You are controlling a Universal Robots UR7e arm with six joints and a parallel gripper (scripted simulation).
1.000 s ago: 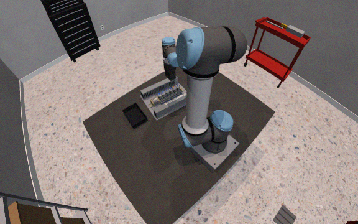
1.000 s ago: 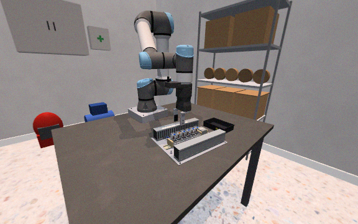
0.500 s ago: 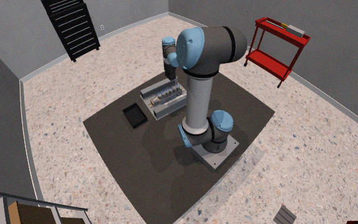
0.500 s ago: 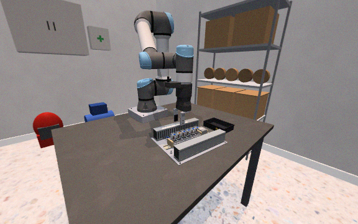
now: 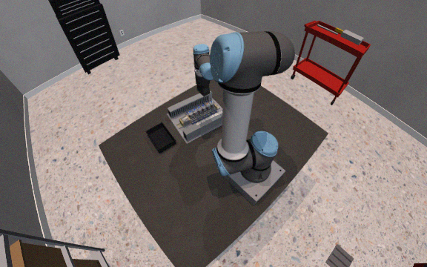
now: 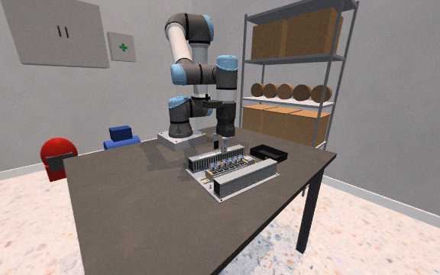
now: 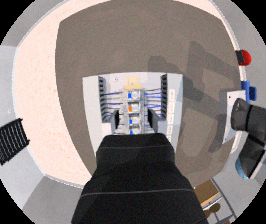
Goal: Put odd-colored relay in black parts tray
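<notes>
Now: the relay 90 mm below my hand. From my hand the other things lie so: black parts tray: 50 mm ahead, 330 mm to the left, 120 mm below; relay panel: 10 mm ahead, 70 mm to the left, 100 mm below.
</notes>
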